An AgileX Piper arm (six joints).
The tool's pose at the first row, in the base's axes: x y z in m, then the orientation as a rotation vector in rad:
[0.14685, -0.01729, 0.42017, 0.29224, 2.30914, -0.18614]
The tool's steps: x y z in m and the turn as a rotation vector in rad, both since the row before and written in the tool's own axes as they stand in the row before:
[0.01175, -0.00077, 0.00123, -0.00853, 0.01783, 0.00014]
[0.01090, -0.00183, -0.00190, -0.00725, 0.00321, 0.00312]
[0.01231, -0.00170, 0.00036, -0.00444, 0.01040, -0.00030]
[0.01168, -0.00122, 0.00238, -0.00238, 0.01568, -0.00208]
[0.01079, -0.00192, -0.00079, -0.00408, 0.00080, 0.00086]
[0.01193, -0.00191, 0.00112, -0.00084, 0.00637, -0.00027]
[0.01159, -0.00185, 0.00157, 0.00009, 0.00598, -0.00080]
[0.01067, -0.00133, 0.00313, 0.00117, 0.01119, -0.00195]
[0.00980, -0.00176, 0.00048, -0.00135, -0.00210, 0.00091]
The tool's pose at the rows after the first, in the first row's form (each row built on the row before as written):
[0.13968, -0.01652, 0.41078, 0.29084, 2.32699, -0.17423]
[0.13051, -0.01618, 0.40433, 0.29132, 2.32976, -0.16387]
[0.12196, -0.01593, 0.39531, 0.29026, 2.34019, -0.15766]
[0.11525, -0.01570, 0.38538, 0.28887, 2.35612, -0.15412]
[0.10671, -0.01565, 0.37847, 0.28801, 2.35681, -0.14880]
[0.09866, -0.01576, 0.36939, 0.28816, 2.36318, -0.14722]
[0.09111, -0.01594, 0.36027, 0.28808, 2.36924, -0.14704]
[0.08532, -0.01606, 0.35069, 0.28786, 2.38065, -0.14810]
[0.07820, -0.01624, 0.34372, 0.28801, 2.37842, -0.14630]

